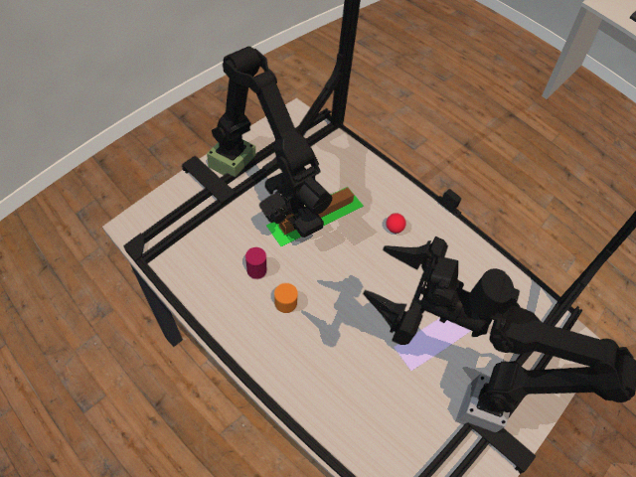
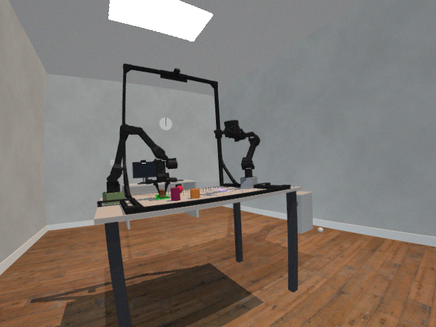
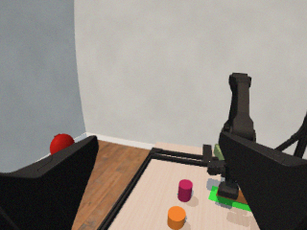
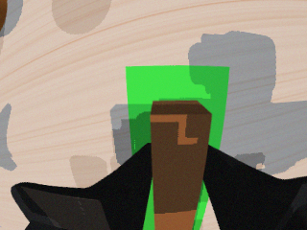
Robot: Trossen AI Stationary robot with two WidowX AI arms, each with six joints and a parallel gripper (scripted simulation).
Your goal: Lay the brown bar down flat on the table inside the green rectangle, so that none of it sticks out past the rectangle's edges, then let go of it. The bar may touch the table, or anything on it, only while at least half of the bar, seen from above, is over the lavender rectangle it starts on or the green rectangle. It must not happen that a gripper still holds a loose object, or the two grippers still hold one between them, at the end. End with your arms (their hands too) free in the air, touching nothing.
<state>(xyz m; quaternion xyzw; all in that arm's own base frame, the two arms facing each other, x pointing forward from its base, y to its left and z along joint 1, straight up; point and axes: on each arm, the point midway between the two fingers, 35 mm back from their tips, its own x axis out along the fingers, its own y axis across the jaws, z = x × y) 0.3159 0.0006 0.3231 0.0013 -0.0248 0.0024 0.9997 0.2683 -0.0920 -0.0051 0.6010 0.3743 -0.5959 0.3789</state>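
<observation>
Now: right hand 7 cm past the brown bar, 3 cm above it and 1 cm to the right of it. Also, from my right hand: green rectangle 7 cm behind, 5 cm below, 1 cm to the left; maroon cylinder 15 cm ahead, 4 cm to the left, 2 cm below; orange cylinder 16 cm to the left, 15 cm ahead, 3 cm below.
</observation>
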